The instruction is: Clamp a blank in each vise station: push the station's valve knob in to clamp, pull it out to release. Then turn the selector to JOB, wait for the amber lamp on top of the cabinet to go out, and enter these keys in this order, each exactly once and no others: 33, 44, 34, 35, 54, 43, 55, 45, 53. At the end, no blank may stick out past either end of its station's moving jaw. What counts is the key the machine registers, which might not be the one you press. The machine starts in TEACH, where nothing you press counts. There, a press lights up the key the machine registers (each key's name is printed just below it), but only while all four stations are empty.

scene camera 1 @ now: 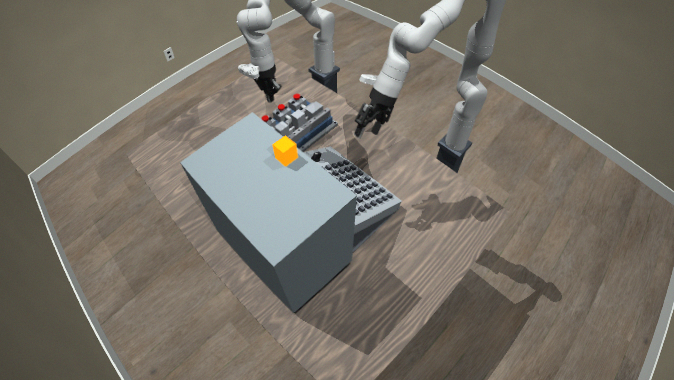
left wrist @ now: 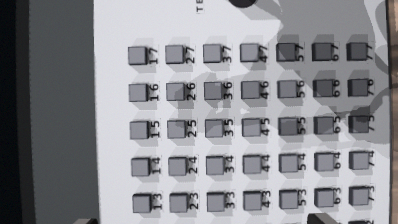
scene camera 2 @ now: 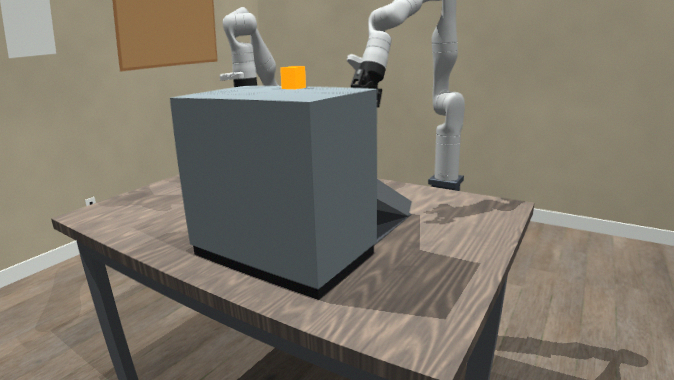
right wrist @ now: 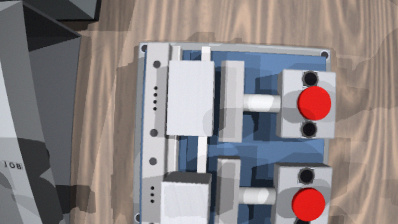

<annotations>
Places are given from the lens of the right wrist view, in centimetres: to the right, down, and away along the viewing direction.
grey blank (right wrist: 191,87): -1, -2, 30
keypad (right wrist: 54,48): -17, -8, 43
moving jaw (right wrist: 232,105): 3, -1, 33
red valve knob (right wrist: 314,103): 9, -1, 30
The marked spots on the keypad and the grey blank are 21 cm apart.
</annotations>
